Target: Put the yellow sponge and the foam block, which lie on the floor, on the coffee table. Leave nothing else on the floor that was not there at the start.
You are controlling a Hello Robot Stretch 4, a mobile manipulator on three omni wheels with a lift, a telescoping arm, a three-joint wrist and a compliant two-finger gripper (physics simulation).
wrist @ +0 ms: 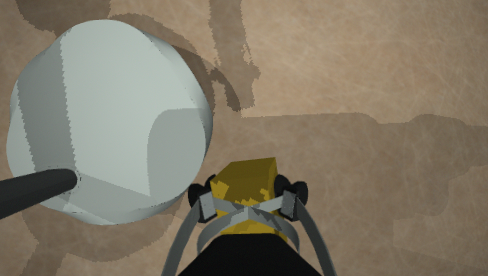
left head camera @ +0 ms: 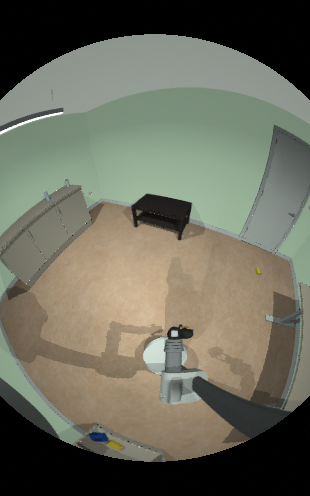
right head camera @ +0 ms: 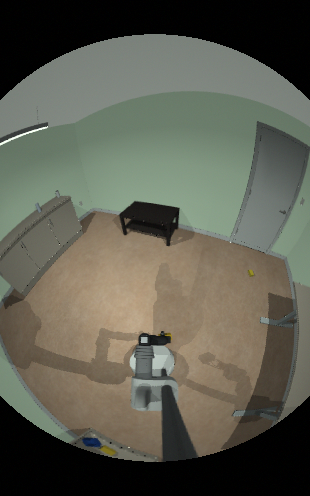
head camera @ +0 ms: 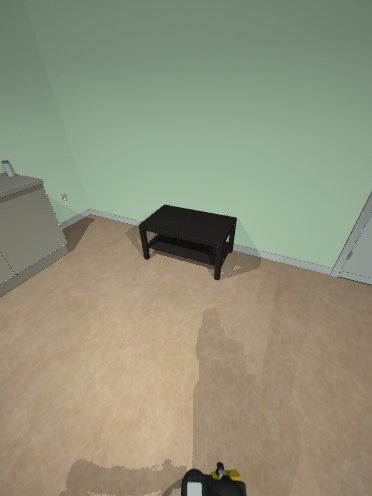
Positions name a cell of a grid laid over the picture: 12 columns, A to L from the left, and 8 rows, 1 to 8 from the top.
Observation:
In view: my gripper (wrist: G6) and a black coffee table (head camera: G4).
The black coffee table is seen too in the left head camera view (left head camera: G4) and in the right head camera view (right head camera: F4).

